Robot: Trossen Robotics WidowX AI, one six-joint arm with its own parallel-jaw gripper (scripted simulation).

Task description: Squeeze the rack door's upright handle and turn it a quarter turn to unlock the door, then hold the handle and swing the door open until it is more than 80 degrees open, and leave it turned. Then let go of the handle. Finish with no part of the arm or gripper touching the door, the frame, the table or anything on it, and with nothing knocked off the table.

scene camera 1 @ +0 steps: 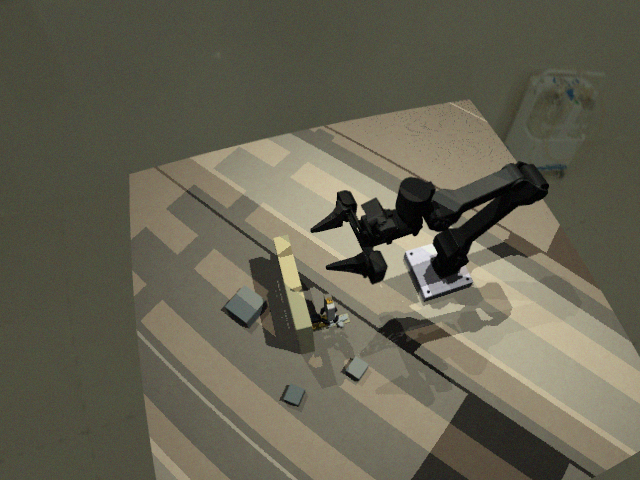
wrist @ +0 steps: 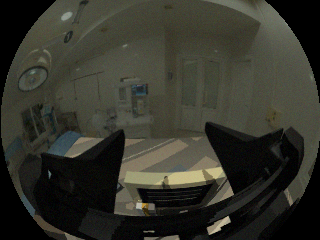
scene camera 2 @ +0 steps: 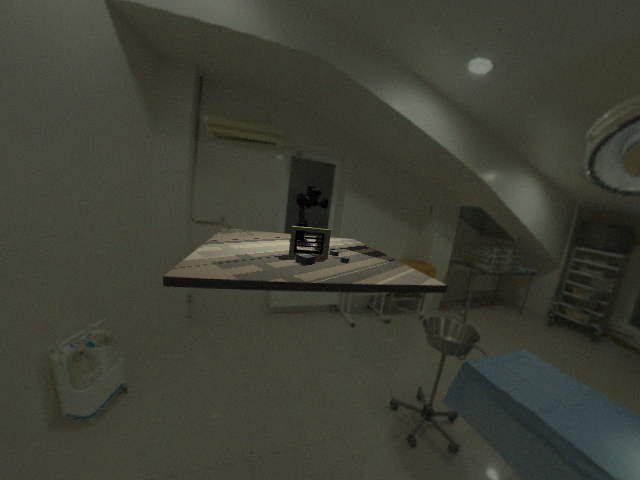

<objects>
One and the same spot on a rack: [scene camera 1: 301,320] is [scene camera 2: 327,229].
</objects>
